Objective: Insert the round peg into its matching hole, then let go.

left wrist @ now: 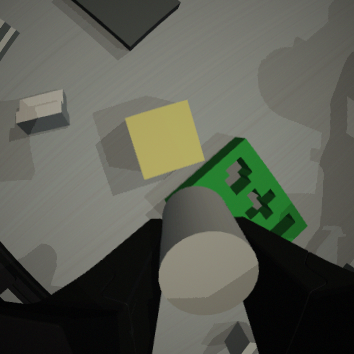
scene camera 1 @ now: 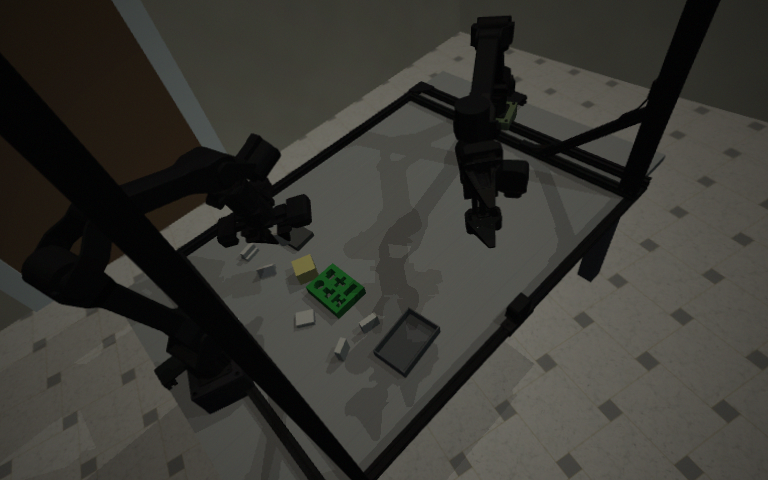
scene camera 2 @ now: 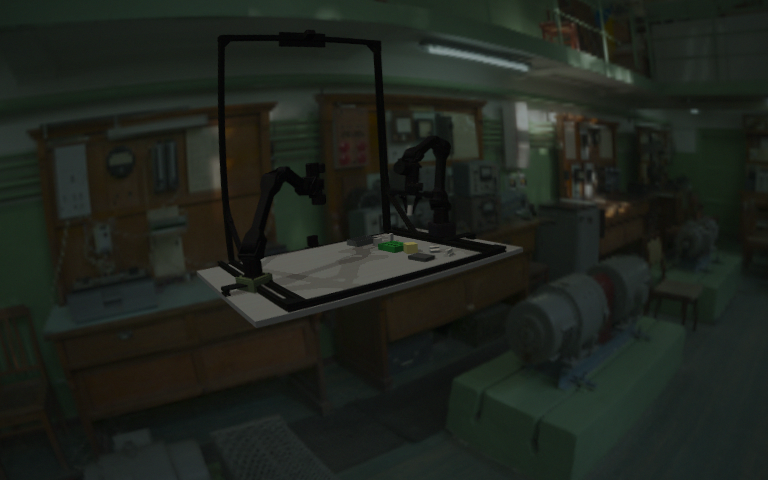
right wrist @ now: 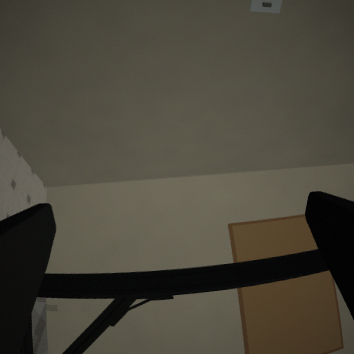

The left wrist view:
my left gripper
green hole board: on the table
yellow block: on the table
dark flat plate: on the table
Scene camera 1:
my left gripper
my right gripper
green hole board
dark tray: on the table
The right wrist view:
my right gripper
